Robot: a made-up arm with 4 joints.
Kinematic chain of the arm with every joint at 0, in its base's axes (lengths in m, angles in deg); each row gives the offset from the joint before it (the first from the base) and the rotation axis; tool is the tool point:
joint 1: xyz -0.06 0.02 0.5 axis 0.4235 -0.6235 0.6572
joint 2: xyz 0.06 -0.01 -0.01 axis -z
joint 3: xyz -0.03 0 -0.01 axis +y
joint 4: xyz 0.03 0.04 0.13 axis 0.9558 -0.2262 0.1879
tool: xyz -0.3 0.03 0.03
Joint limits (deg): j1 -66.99..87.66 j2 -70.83..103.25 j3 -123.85..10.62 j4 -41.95..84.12
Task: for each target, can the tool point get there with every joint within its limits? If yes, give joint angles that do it. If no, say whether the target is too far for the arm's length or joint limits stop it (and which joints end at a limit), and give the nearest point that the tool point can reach.
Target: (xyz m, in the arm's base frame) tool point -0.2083 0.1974 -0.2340
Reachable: no: too far | nearest point -0.1109 0.0797 0.1438 | short by 0.408 m
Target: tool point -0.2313 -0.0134 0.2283
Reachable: yes | joints -39.90 -13.55 -106.75 22.34
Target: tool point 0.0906 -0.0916 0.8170
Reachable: no: joint limits stop it (at a limit: joint 1, joint 2, joint 3) | nearest point -0.0760 -0.0459 0.8078 | short by 0.173 m
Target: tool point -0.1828 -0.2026 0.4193
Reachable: yes | joints 46.58 -25.90 -2.07 46.45
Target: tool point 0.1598 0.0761 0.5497
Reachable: no: joint limits stop it (at a limit: joint 2, joint 3) | nearest point 0.2551 0.1714 0.5168 | short by 0.139 m
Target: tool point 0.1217 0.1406 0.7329
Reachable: no: joint limits stop it (at a limit: joint 2, joint 3, joint 4) | nearest point 0.1330 0.2344 0.7365 | short by 0.095 m
